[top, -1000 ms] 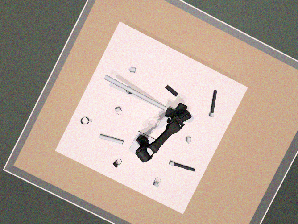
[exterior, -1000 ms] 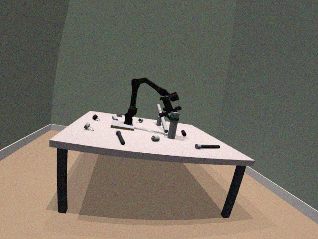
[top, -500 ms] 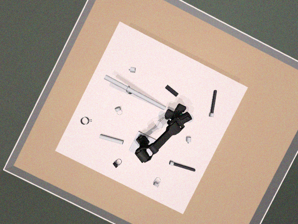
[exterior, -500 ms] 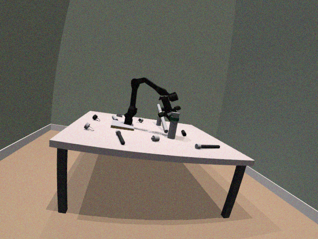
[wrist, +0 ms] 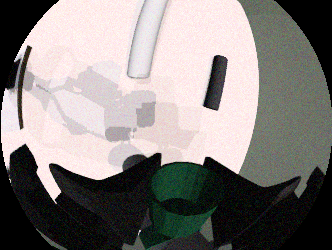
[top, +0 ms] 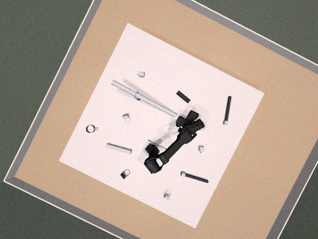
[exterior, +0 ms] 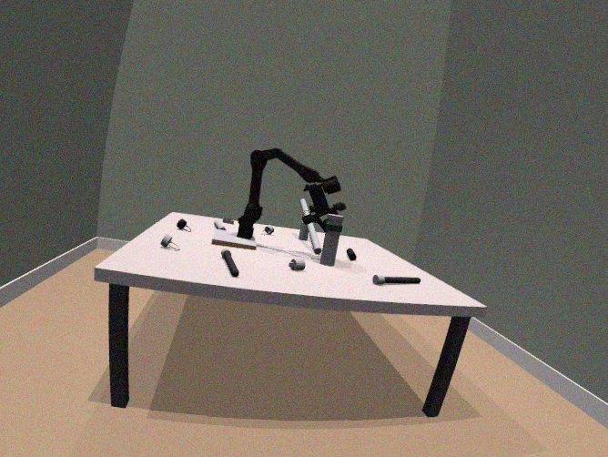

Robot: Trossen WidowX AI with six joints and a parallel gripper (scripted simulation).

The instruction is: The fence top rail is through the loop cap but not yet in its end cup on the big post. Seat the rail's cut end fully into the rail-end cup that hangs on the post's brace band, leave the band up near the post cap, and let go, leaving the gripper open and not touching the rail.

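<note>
The green rail-end cup lies 30 mm to the right of my gripper tip, 30 mm above it and 10 mm behind it. Round my gripper tip: short grey pipe 530 mm behind, 310 mm to the left, 110 mm below; short dark cylinder 140 mm ahead, 110 mm to the left, 110 mm below.
</note>
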